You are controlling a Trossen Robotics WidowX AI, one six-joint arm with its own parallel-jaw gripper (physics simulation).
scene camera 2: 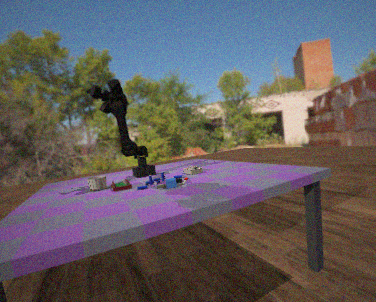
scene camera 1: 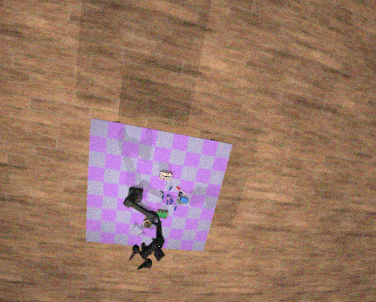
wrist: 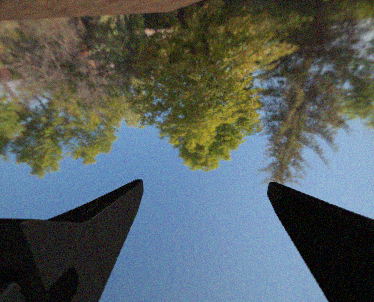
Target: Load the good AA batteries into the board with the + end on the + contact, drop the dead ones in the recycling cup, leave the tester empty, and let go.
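Pixels of known places: gripper, fingertip midpoint: (scene camera 1: 132,264) (wrist: 205,186); arm's base at its link origin: (scene camera 2: 142,166) (scene camera 1: 133,196).
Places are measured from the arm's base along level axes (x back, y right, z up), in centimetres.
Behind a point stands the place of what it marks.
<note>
My gripper (scene camera 1: 134,264) @(z 45.9, x -11.8, y 26.9 cm) (scene camera 2: 96,99) @(z 45.9, x -11.8, y 26.9 cm) (wrist: 205,186) @(z 45.9, x -11.8, y 26.9 cm) is open and empty, high above and beyond the table edge, far from the objects. Several small blue batteries (scene camera 1: 169,200) @(z -5.1, x -33.6, y 5.1 cm) (scene camera 2: 156,179) @(z -5.2, x -28.4, y 1.9 cm) lie or stand near the table's middle; their + ends and charge cannot be read. A round pale cup (scene camera 1: 147,223) @(z -5.3, x -14.4, y 34.2 cm) (scene camera 2: 97,183) @(z -2.5, x -19.6, y 31.4 cm) stands by the arm. A green and red tray-like piece (scene camera 1: 162,213) @(z -2.7, x -29.0, y 19.1 cm) (scene camera 2: 121,185) @(z -4.1, x -30.9, y 21.5 cm) is beside it. A cream slotted piece (scene camera 1: 166,175) @(z -2.8, x -28.9, y -22.8 cm) (scene camera 2: 193,170) @(z -3.6, x -33.7, y -19.3 cm) lies on the other side of the batteries. A blue block (scene camera 1: 183,199) @(z -2.8, x -48.4, y 1.5 cm) (scene camera 2: 172,183) @(z -3.9, x -52.6, y 3.5 cm) is near them. Which piece is board or tester is unclear.
The checkered table (scene camera 1: 102,172) @(z -5.9, x 30.9, y -18.7 cm) (scene camera 2: 165,220) @(z -6.4, x -83.8, y 21.1 cm) carries the arm's base (scene camera 1: 134,194) @(z 1.2, x -1.1, y -2.6 cm) (scene camera 2: 144,171) @(z -2.5, x -7.4, y 1.6 cm). A small red part (scene camera 1: 178,188) @(z -5.5, x -42.2, y -8.9 cm) (scene camera 2: 186,179) @(z -5.9, x -42.1, y -9.4 cm) lies by the blue block. Thin dark lines show near the cup. Trees and sky show beyond the fingers in the wrist view.
</note>
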